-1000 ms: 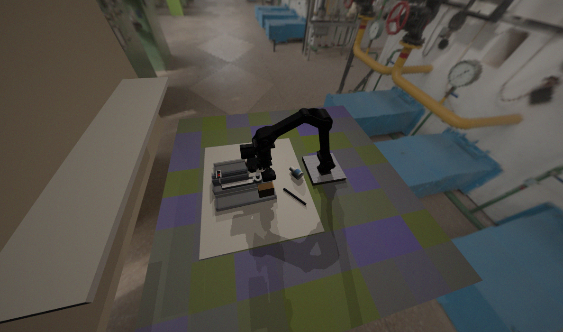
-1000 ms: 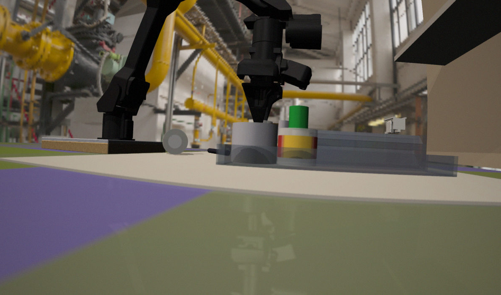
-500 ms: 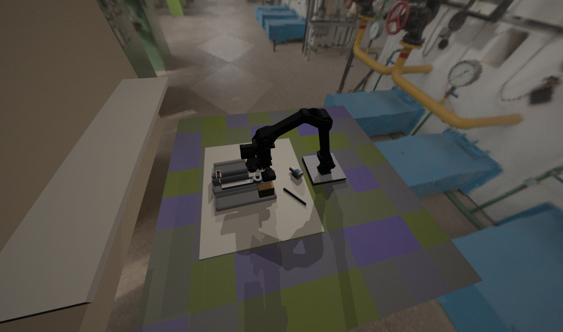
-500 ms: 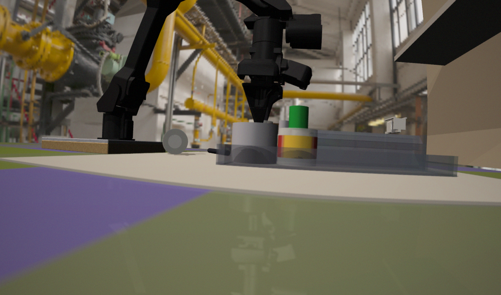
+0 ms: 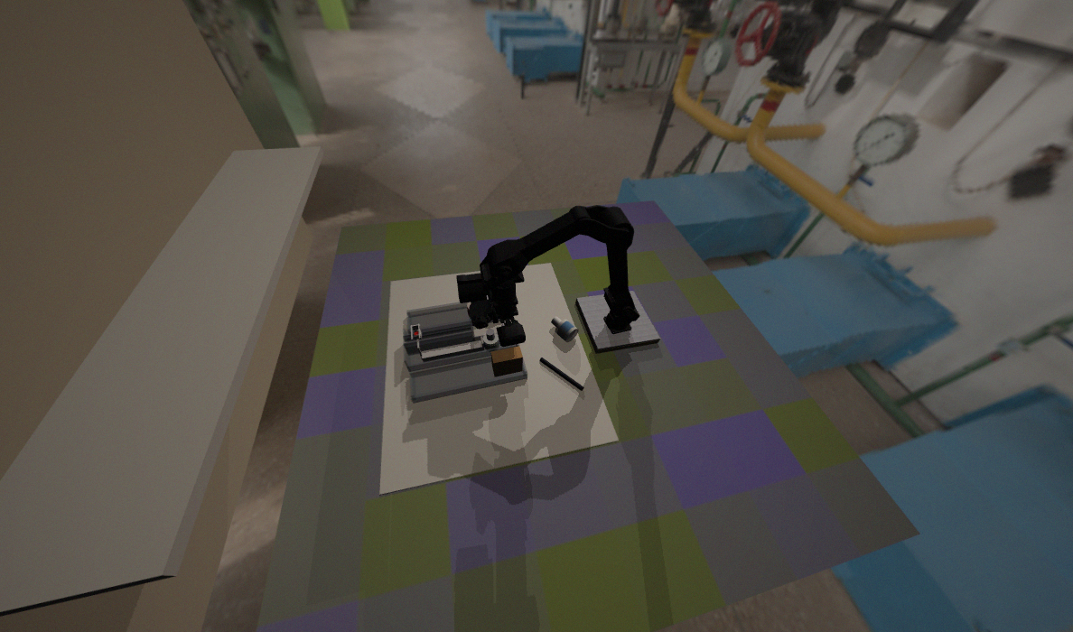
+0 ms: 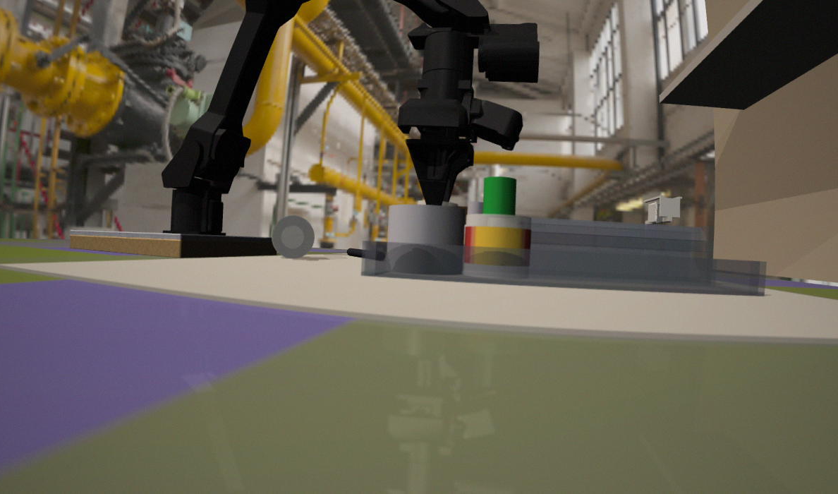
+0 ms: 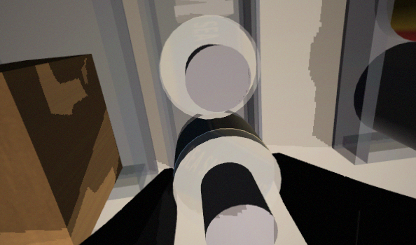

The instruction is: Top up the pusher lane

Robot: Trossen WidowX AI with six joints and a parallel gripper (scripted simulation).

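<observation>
Now: the brown box 2 cm ahead of my gripper tip, 8 cm to the left of it and 2 cm below it. The rest, counted from my gripper tip: red mark (23 cm ahead, 5 cm to the right, 1 cm above); then black rod (11 cm behind, 14 cm to the left, 5 cm below); then grey cylinder (13 cm to the right, 3 cm below).
</observation>
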